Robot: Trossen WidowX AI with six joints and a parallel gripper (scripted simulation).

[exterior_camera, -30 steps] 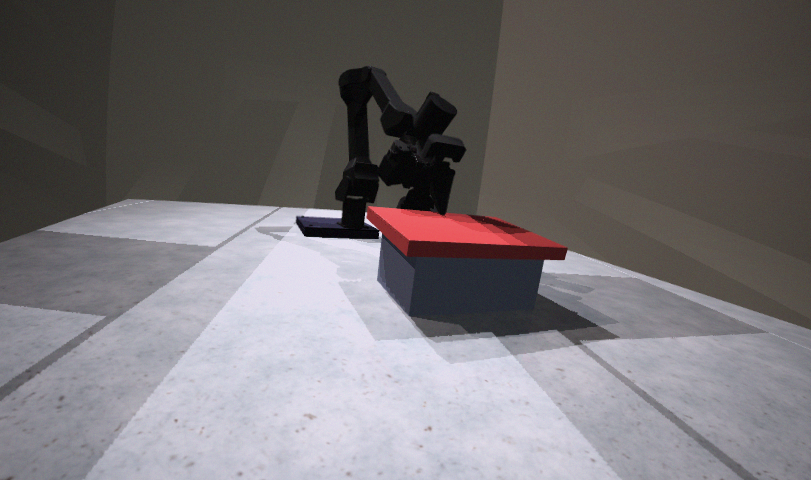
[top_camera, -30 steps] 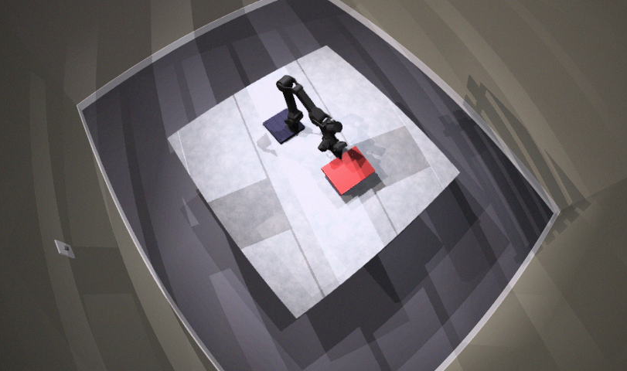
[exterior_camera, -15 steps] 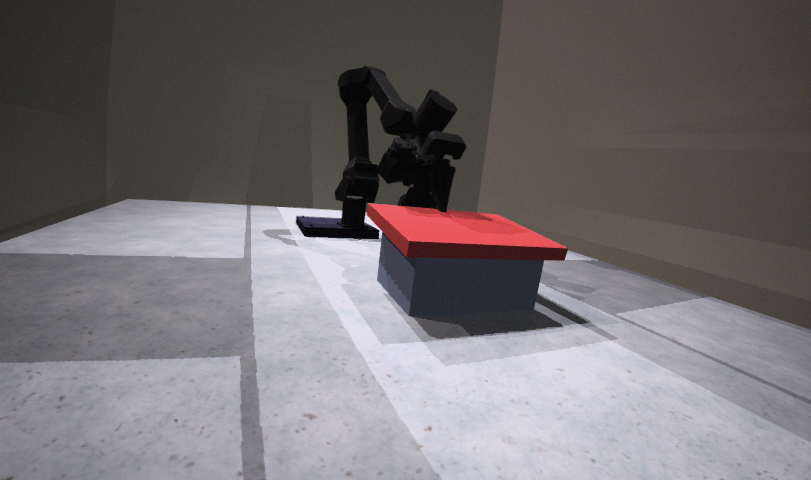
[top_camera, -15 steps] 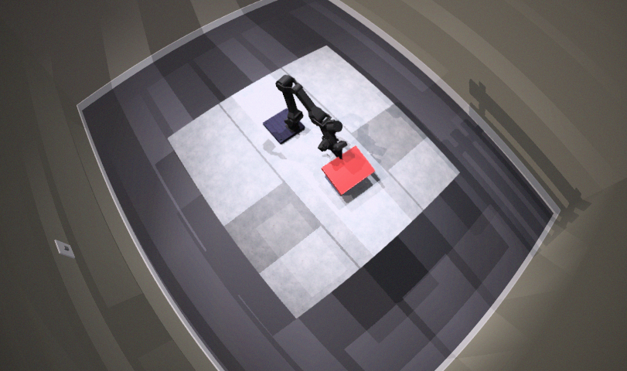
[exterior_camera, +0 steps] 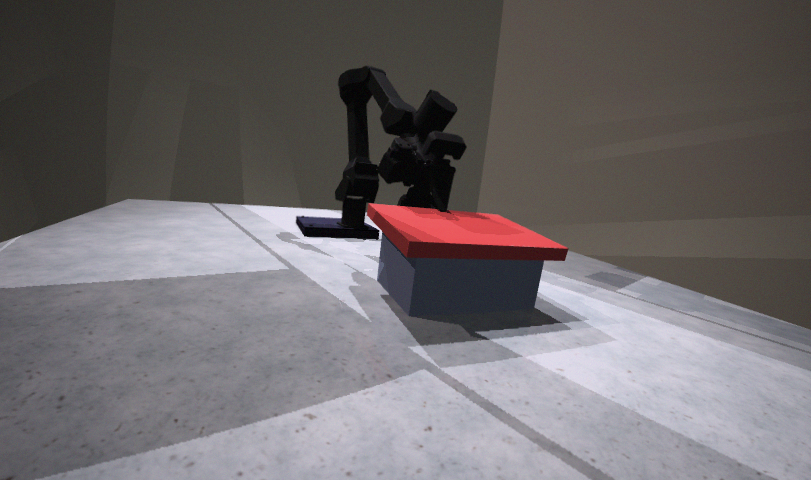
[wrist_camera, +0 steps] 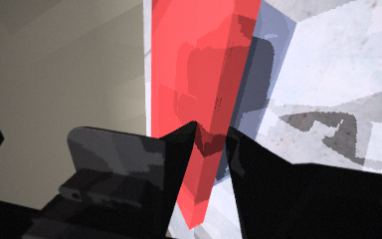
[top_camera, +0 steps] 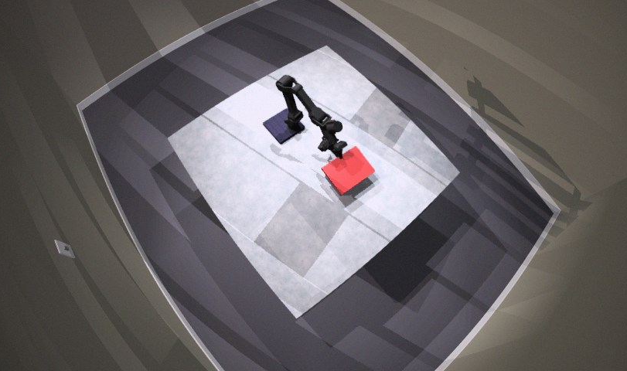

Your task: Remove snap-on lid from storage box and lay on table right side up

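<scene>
Right now my gripper tip is 8 cm short of the red lid and 1 cm to the left of it. The rest, counted from my gripper tip: storage box (7 cm ahead, 1 cm to the right, 6 cm below).
</scene>
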